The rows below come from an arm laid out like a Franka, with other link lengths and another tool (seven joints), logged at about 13 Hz.
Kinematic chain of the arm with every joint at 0, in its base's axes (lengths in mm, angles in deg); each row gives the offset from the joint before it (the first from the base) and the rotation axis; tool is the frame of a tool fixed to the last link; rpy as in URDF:
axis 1: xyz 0 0 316.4 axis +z
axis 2: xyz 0 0 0 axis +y
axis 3: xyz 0 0 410.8 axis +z
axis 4: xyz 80.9 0 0 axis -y
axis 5: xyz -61.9 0 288 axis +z
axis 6: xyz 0 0 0 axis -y
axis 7: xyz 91.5 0 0 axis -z
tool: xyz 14 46 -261.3 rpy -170.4 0 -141.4
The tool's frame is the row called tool.
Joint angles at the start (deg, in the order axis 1, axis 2, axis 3, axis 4, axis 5, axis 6, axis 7):
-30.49, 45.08, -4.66, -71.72, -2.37, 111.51, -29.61
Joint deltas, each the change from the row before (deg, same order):
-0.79, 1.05, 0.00, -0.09, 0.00, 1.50, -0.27
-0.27, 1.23, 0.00, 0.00, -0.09, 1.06, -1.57
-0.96, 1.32, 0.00, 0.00, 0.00, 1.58, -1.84
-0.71, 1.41, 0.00, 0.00, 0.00, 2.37, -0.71
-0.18, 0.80, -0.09, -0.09, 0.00, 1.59, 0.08
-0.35, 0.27, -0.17, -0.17, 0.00, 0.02, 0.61
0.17, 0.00, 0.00, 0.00, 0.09, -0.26, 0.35
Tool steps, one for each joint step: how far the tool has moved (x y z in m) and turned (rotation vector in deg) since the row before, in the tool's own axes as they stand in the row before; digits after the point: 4 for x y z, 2 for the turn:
0.0058, -0.0060, 0.0133, 0.26, -0.06, 0.43
0.0016, -0.0005, 0.0142, -0.14, -0.07, -1.46
0.0086, -0.0048, 0.0162, 0.15, -0.25, -0.98
0.0044, -0.0072, 0.0164, 0.85, -0.29, -0.09
0.0005, -0.0040, 0.0094, 0.68, -0.09, 0.26
0.0056, 0.0002, 0.0050, -0.40, 0.42, 0.98
-0.0021, 0.0016, -0.0002, -0.25, 0.05, 0.22

